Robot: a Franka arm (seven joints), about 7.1 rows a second.
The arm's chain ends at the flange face. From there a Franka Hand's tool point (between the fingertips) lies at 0.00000 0.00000 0.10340 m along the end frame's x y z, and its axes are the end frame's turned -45 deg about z.
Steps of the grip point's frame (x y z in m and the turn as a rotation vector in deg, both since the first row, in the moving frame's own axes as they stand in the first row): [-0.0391, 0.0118, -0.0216, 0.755, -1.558, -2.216]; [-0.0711, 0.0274, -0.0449, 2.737, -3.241, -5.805]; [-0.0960, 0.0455, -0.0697, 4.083, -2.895, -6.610]
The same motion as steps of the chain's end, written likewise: [-0.0164, 0.0349, -0.0216, -0.568, -1.636, -2.216]; [-0.0233, 0.0686, -0.0446, -0.356, -4.227, -5.805]; [-0.0267, 0.1011, -0.0693, 0.840, -4.934, -6.610]
